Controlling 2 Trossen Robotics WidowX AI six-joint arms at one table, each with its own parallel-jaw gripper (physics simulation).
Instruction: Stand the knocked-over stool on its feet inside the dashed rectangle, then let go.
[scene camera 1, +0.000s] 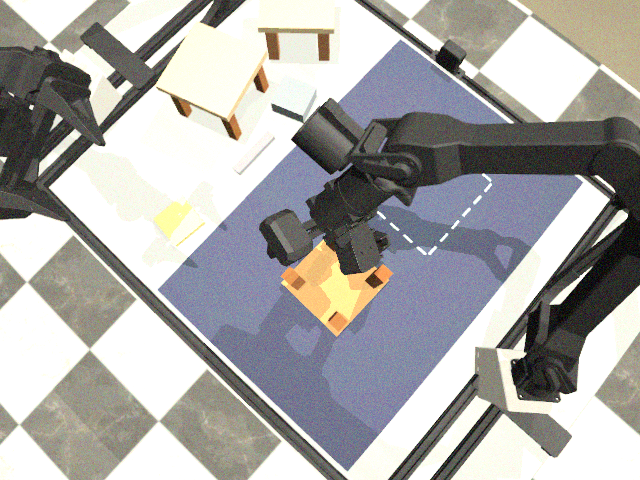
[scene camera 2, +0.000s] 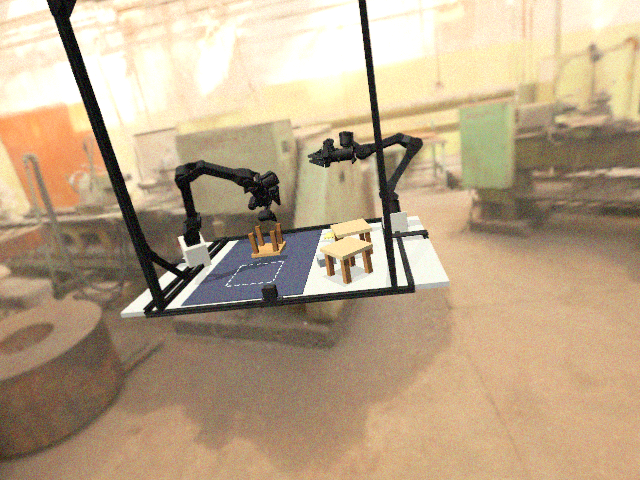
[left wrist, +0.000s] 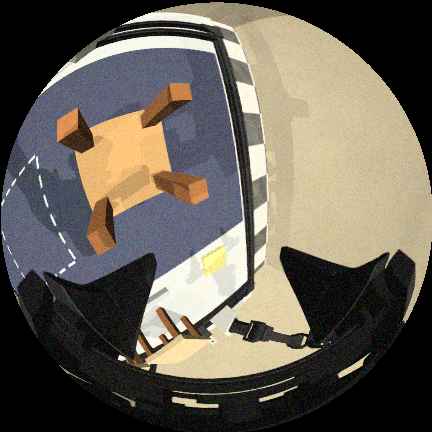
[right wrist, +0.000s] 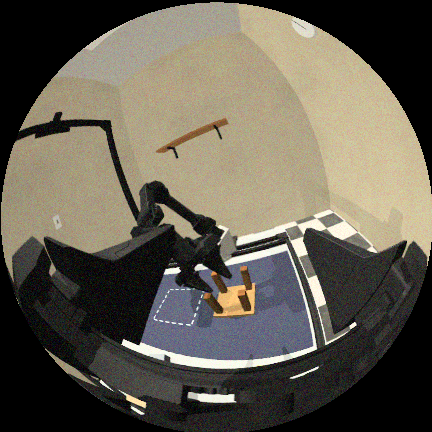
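Note:
The knocked-over stool lies upside down on the blue mat, seat down and legs pointing up. It is outside the dashed rectangle, which is partly hidden by the left arm in scene camera 1. My left gripper is open and empty above the stool, apart from its legs. It hides one leg in scene camera 1. My right gripper is open and empty, raised far from the stool.
Two upright stools stand on the white table beside the blue mat. A grey box, a pale bar and a yellow block also lie there. Black rails edge the table.

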